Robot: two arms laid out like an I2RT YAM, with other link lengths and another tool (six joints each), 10 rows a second.
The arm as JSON. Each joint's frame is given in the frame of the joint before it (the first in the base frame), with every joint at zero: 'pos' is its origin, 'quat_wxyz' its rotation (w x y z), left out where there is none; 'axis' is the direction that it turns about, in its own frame. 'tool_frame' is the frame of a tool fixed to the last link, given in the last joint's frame.
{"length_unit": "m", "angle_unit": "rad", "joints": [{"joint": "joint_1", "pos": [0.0, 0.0, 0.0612], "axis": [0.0, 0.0, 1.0]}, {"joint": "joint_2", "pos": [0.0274, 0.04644, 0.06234], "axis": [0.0, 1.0, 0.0]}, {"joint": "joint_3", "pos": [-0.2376, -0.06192, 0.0], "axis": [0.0, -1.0, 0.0]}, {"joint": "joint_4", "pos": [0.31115, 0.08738, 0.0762], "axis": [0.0, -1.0, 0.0]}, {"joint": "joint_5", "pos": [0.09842, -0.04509, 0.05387], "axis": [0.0, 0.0, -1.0]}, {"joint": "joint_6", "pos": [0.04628, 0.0, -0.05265], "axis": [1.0, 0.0, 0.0]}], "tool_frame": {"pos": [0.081, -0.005, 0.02], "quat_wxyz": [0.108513, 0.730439, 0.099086, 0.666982]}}
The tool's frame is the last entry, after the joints.
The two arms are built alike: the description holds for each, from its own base.
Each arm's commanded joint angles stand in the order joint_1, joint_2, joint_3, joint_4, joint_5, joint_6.
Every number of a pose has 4 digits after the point. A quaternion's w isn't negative.
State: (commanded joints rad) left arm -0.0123 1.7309 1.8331 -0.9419 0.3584 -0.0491; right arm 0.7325 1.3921 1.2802 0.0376 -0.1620 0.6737
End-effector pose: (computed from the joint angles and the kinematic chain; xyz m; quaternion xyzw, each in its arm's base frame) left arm 0.5270 -0.0281 0.3190 0.9303 0.0785 0.2747 0.2300; right arm 0.3732 0.3776 0.3952 -0.7334 -0.2010 -0.5121 0.3994
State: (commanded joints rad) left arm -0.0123 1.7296 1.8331 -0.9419 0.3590 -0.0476; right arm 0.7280 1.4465 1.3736 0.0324 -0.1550 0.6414
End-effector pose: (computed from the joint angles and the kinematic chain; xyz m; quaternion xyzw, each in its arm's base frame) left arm 0.5268 -0.0282 0.3197 0.9302 0.0776 0.2754 0.2300; right arm 0.3833 0.3828 0.4177 -0.7208 -0.2070 -0.5326 0.3924
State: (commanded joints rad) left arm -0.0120 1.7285 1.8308 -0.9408 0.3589 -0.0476; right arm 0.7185 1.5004 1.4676 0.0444 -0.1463 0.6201
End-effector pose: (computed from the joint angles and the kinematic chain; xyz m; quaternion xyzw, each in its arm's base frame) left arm 0.5266 -0.0280 0.3193 0.9302 0.0778 0.2754 0.2299; right arm 0.3949 0.3849 0.4437 -0.7035 -0.2058 -0.5579 0.3892
